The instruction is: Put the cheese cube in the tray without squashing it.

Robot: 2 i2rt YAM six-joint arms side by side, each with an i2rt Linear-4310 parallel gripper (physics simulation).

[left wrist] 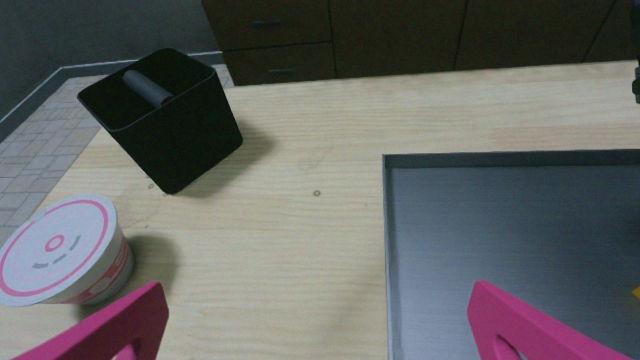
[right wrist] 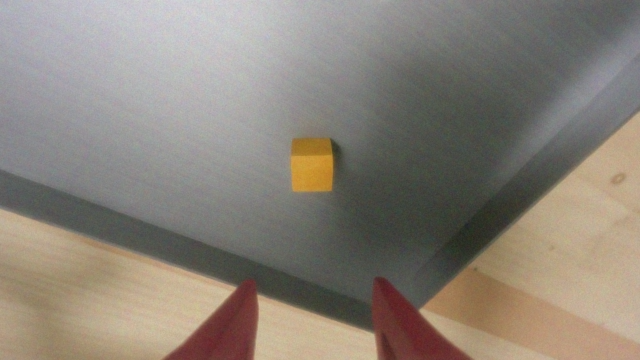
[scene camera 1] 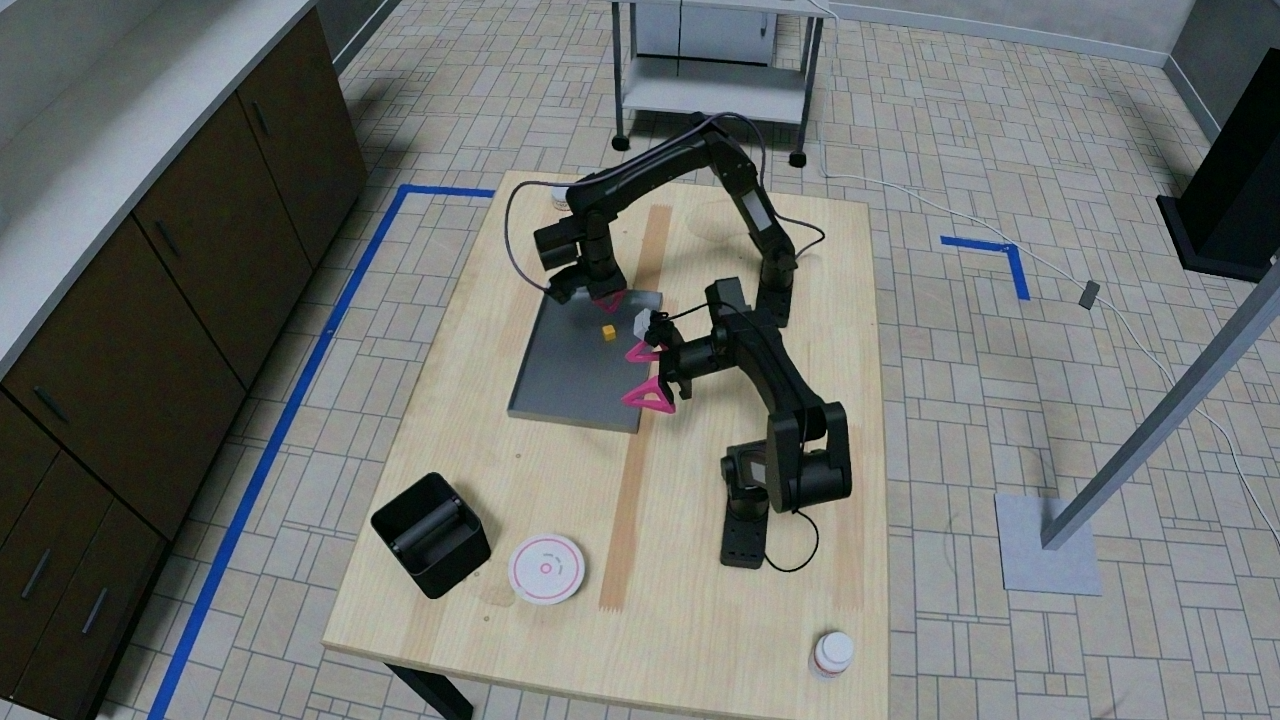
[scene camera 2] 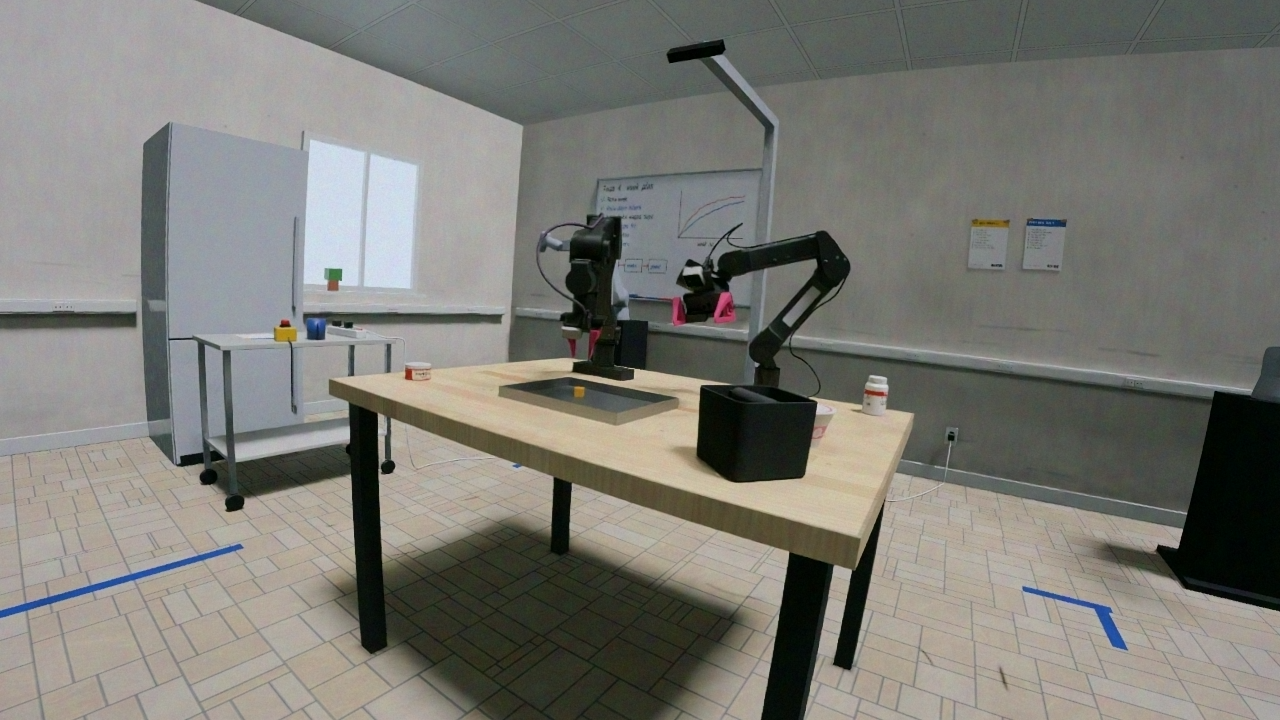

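The yellow-orange cheese cube (scene camera 1: pixel 608 332) (scene camera 2: pixel 579 391) (left wrist: pixel 636 292) (right wrist: pixel 312 165) lies upright inside the dark grey tray (scene camera 1: pixel 563 385) (scene camera 2: pixel 617 400) (left wrist: pixel 475 225) (right wrist: pixel 150 100), and its shape looks unsquashed. My right gripper (scene camera 1: pixel 610 306) (scene camera 2: pixel 583 343) (right wrist: pixel 315 293) is above the end of the tray that is at the top in scene camera 1, apart from the cube. Its fingers stand partly open with nothing between them. My left gripper (scene camera 1: pixel 626 377) (scene camera 2: pixel 704 317) (left wrist: pixel 318 297) is wide open and empty, raised over the tray's right edge in scene camera 1.
A black bin (scene camera 1: pixel 431 535) (scene camera 2: pixel 756 438) (left wrist: pixel 175 130) and a round white tub (scene camera 1: pixel 546 568) (left wrist: pixel 55 245) stand at lower left in scene camera 1. A white bottle (scene camera 1: pixel 832 653) (scene camera 2: pixel 875 395) stands lower right. A small jar (scene camera 1: pixel 560 197) (scene camera 2: pixel 417 370) stands behind the right arm.
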